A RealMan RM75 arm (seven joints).
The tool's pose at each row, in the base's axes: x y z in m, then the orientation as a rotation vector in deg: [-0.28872 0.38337 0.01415 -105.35 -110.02 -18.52]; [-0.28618 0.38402 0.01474 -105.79 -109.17 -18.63]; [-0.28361 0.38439 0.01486 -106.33 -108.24 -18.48]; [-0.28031 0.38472 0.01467 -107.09 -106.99 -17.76]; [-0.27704 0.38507 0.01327 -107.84 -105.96 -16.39]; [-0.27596 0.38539 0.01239 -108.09 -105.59 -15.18]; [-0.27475 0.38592 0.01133 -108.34 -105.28 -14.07]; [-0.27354 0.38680 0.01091 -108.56 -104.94 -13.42]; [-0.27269 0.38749 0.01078 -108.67 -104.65 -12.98]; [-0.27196 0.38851 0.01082 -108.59 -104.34 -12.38]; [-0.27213 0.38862 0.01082 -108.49 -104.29 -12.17]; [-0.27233 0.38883 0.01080 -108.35 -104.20 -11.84]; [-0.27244 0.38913 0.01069 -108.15 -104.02 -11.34]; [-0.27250 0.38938 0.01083 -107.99 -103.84 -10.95]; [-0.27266 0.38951 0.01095 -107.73 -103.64 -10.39]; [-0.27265 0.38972 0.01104 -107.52 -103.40 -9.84]
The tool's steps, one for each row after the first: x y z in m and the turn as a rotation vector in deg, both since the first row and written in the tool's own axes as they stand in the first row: [0.00085 0.00247 -0.00062 -0.04 0.33 0.65]; [0.00123 0.00502 -0.00097 0.04 0.55 1.43]; [0.00142 0.00833 -0.00119 0.42 0.60 2.60]; [0.00106 0.01178 -0.00035 1.11 0.25 3.75]; [0.00092 0.01300 0.00039 1.77 -0.18 4.29]; [0.00087 0.01439 0.00136 2.35 -0.61 4.77]; [0.00144 0.01571 0.00194 2.70 -0.81 5.18]; [0.00199 0.01662 0.00224 2.97 -0.89 5.47]; [0.00290 0.01742 0.00257 3.45 -0.94 5.72]; [0.00300 0.01726 0.00265 3.64 -0.95 5.75]; [0.00317 0.01708 0.00279 3.94 -0.98 5.80]; [0.00338 0.01701 0.00305 4.39 -1.00 5.91]; [0.00367 0.01695 0.00306 4.76 -0.99 6.01]; [0.00384 0.01679 0.00304 5.29 -1.00 6.12]; [0.00407 0.01680 0.00306 5.79 -1.00 6.27]
